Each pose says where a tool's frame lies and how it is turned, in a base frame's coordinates. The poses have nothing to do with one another.
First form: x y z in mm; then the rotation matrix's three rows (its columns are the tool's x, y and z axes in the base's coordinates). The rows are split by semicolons.
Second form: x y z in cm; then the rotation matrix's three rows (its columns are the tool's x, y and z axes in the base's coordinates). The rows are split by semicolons. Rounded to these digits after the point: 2 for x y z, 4 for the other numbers.
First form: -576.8 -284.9 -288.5; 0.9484 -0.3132 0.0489; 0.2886 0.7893 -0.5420; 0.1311 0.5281 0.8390
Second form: -57.68 -28.49 -28.85; 0.9484 -0.3132 0.0489; 0.2886 0.7893 -0.5420; 0.1311 0.5281 0.8390
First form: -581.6 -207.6 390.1; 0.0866 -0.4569 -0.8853; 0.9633 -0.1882 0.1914; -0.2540 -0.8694 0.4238
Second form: -58.16 -20.76 39.01; 0.0866 -0.4569 -0.8853; 0.9633 -0.1882 0.1914; -0.2540 -0.8694 0.4238
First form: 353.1 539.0 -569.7; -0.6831 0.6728 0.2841; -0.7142 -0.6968 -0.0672; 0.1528 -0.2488 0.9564
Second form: 35.31 53.90 -56.97; -0.6831 0.6728 0.2841; -0.7142 -0.6968 -0.0672; 0.1528 -0.2488 0.9564
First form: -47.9 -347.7 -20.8; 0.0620 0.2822 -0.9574; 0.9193 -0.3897 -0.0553; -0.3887 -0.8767 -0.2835
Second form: -4.79 -34.77 -2.08; 0.0620 0.2822 -0.9574; 0.9193 -0.3897 -0.0553; -0.3887 -0.8767 -0.2835
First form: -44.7 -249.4 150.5; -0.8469 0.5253 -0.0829; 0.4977 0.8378 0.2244; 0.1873 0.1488 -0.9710
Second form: -4.47 -24.94 15.05; -0.8469 0.5253 -0.0829; 0.4977 0.8378 0.2244; 0.1873 0.1488 -0.9710
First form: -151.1 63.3 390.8; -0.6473 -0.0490 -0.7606; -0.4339 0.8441 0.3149; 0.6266 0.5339 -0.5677
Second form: -15.11 6.33 39.08; -0.6473 -0.0490 -0.7606; -0.4339 0.8441 0.3149; 0.6266 0.5339 -0.5677
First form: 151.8 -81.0 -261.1; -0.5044 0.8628 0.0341; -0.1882 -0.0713 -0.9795; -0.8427 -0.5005 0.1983
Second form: 15.18 -8.10 -26.11; -0.5044 0.8628 0.0341; -0.1882 -0.0713 -0.9795; -0.8427 -0.5005 0.1983
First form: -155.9 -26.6 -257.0; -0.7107 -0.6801 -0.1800; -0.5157 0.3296 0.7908; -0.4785 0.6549 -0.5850
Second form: -15.59 -2.66 -25.70; -0.7107 -0.6801 -0.1800; -0.5157 0.3296 0.7908; -0.4785 0.6549 -0.5850
